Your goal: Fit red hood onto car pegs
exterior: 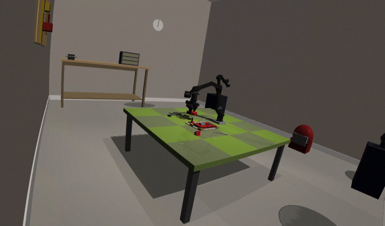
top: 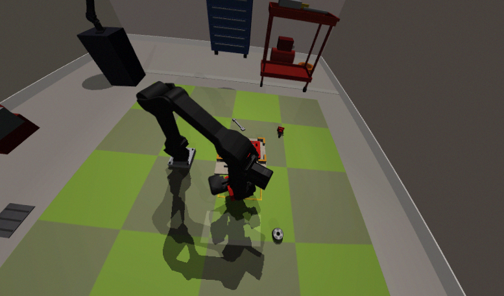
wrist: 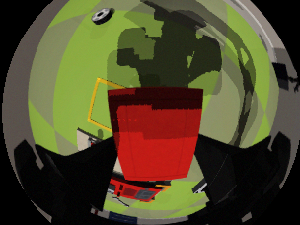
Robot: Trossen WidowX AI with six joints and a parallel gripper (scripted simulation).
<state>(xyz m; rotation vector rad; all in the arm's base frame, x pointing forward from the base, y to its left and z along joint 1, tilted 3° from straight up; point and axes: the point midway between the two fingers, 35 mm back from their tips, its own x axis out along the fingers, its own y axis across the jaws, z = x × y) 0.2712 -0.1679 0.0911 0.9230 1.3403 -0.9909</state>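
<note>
The grey engine block is 23 cm to the left of my gripper tip, 6 cm ahead of it and 5 cm below it. From my gripper tip the other things lie so: wrench: 42 cm to the left, 7 cm below; then wheel: 16 cm to the right, 16 cm ahead, 6 cm below; then red hood: 1 cm above.
</note>
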